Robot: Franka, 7 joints.
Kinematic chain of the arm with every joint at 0, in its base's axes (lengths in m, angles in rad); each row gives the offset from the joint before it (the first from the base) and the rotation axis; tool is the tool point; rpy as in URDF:
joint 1: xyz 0 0 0.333 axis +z
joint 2: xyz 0 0 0 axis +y
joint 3: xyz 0 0 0.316 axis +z
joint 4: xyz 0.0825 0 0 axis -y
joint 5: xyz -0.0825 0 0.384 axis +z
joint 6: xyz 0 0 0 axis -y
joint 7: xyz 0.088 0 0 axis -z
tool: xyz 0 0 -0.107 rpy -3.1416 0 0
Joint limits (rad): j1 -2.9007..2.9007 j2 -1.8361..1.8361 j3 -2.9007..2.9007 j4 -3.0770..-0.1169 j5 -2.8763..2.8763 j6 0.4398..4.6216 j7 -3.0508..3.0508
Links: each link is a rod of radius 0.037 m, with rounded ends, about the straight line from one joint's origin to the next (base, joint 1, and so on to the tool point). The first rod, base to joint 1, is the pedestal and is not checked.
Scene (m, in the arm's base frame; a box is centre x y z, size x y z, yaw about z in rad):
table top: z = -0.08
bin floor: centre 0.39 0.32 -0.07 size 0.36 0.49 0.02 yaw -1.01
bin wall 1: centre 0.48 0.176 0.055 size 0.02 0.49 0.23 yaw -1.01
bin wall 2: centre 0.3 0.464 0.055 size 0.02 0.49 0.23 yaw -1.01
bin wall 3: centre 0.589 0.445 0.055 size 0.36 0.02 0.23 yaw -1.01
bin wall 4: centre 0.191 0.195 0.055 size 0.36 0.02 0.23 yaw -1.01
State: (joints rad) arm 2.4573 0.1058 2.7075 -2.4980 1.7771 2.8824 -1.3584
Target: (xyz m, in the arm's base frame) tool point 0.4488 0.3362 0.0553
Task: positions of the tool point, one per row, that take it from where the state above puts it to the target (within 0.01 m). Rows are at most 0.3 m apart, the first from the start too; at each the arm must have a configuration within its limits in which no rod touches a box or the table.
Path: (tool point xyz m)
1: -0.1026 -0.4549 0.3482
2: -0.3368 -0.3429 0.3626
3: -0.4811 -0.1173 0.3650
4: -0.4851 0.1577 0.3557
5: -0.3405 0.3990 0.3369
6: -0.0855 0.5310 0.3128
7: 0.2064 0.5094 0.2890
8: 0.4488 0.3362 0.2720
9: 0.4588 0.3414 0.1663
10: 0.4488 0.3362 0.0553

